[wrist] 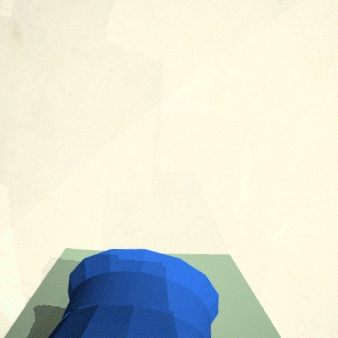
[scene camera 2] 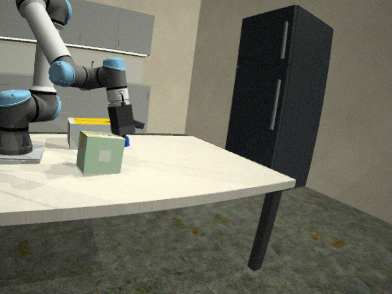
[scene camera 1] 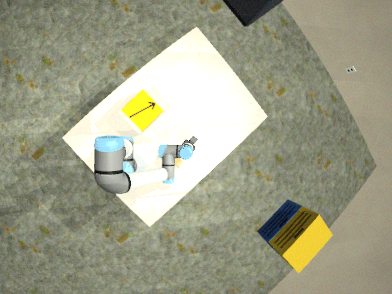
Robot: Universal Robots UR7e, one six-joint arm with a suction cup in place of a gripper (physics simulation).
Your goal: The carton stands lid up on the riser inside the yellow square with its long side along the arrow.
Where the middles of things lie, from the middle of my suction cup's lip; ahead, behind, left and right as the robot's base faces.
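Scene:
Carton (scene camera 2: 98,153): my suction cup 30 mm above it, 100 mm past it, 10 mm to the left of it. Riser (scene camera 1: 144,108), from my suction cup: 40 mm below, 390 mm to the left, 20 mm behind. Nearest to the suction cup of the things named here, going by their middles: the carton.

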